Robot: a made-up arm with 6 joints.
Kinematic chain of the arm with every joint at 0, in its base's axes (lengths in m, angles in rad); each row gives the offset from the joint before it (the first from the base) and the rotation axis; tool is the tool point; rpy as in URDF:
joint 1: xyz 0 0 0.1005 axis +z
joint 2: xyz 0 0 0 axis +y
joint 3: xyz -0.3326 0 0.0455 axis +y
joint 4: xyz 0.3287 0 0.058 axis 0.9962 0 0.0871
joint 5: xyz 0 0 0 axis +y
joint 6: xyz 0.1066 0 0.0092 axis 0.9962 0 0.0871
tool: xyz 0 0 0 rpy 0 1.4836 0
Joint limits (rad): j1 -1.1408..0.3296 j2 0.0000..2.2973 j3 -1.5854..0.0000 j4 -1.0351..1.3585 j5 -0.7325..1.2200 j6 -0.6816..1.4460
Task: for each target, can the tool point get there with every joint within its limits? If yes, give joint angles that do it. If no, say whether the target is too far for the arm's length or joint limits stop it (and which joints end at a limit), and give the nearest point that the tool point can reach.
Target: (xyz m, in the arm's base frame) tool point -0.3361 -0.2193 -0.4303
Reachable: no: joint limits stop it (at a limit: joint 1, joint 2, joint 4, joint 5) | nearest point -0.0009 -0.1656 -0.0821 | short by 0.486 m
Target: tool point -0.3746 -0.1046 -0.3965
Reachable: no: joint limits stop it (at a limit: joint 1, joint 2, joint 4) | nearest point -0.0261 -0.1077 -0.0613 | short by 0.484 m
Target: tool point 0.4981 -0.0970 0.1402
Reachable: yes | joints -0.2068 1.9090 -1.1542 0.5031 0.1412 0.6985
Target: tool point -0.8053 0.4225 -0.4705
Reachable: no: too far | nearest point -0.0108 0.0648 -0.0149 | short by 0.983 m
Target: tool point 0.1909 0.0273 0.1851
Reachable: yes | joints -0.0994 0.8671 -0.3249 0.7883 0.6512 1.0707
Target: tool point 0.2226 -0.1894 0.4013
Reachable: yes | joints -0.7722 0.9862 -0.8579 0.9896 0.2195 -0.0785
